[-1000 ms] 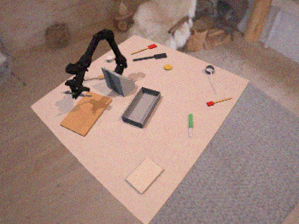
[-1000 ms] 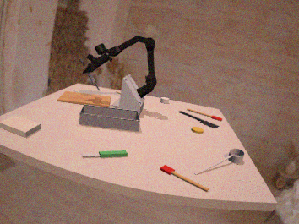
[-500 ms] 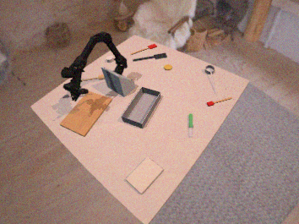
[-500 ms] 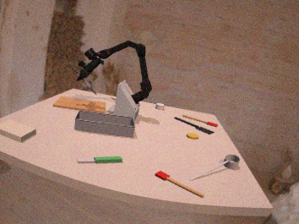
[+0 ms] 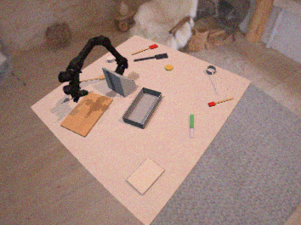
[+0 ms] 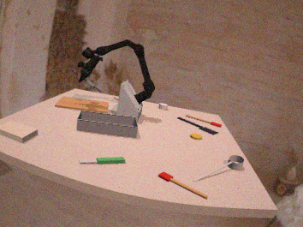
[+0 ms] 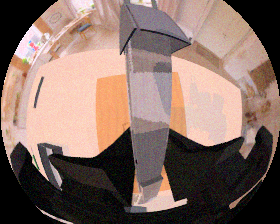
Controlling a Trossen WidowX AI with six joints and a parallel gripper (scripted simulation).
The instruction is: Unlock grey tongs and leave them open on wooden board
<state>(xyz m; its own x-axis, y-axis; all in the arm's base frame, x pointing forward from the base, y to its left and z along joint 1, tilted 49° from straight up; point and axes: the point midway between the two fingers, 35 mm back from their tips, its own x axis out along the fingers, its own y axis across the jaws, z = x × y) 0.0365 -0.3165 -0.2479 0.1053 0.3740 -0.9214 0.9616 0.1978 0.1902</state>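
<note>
The orange wooden board is 1 cm behind my gripper tip, 4 cm to the left of it and 15 cm below it. From my gripper tip the other things lie so: grey roasting tin (30 cm ahead, 33 cm to the left, 13 cm below); then green-handled tool (66 cm ahead, 42 cm to the left, 15 cm below); then pale block (65 cm ahead, 2 cm to the right, 15 cm below).
</note>
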